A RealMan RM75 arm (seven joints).
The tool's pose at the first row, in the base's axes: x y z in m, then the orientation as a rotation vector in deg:
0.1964, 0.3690, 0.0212, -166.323, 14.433, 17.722
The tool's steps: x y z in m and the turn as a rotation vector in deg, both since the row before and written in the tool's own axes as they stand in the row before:
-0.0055, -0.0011, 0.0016, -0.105, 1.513, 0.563
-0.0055, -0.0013, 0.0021, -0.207, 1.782, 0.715
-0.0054, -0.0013, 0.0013, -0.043, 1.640, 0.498
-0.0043, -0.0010, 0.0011, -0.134, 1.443, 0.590
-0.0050, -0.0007, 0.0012, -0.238, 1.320, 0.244
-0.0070, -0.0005, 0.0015, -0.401, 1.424, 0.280
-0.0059, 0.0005, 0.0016, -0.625, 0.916, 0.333
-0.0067, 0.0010, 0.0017, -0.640, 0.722, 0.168
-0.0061, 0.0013, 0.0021, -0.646, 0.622, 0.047
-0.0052, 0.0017, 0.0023, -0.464, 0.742, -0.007
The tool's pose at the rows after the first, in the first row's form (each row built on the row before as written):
0.1910, 0.3712, 0.0211, -166.733, 15.491, 15.648
0.1856, 0.3738, 0.0204, -167.257, 16.809, 13.219
0.1805, 0.3763, 0.0203, -167.570, 17.792, 10.917
0.1764, 0.3783, 0.0200, -167.896, 18.879, 8.926
0.1716, 0.3803, 0.0196, -168.320, 19.440, 7.079
0.1648, 0.3826, 0.0189, -168.895, 20.076, 5.108
0.1589, 0.3837, 0.0177, -169.592, 20.734, 3.925
0.1521, 0.3846, 0.0163, -170.295, 21.125, 3.003
0.1458, 0.3851, 0.0144, -171.006, 21.325, 2.211
0.1403, 0.3850, 0.0121, -171.558, 21.441, 1.193

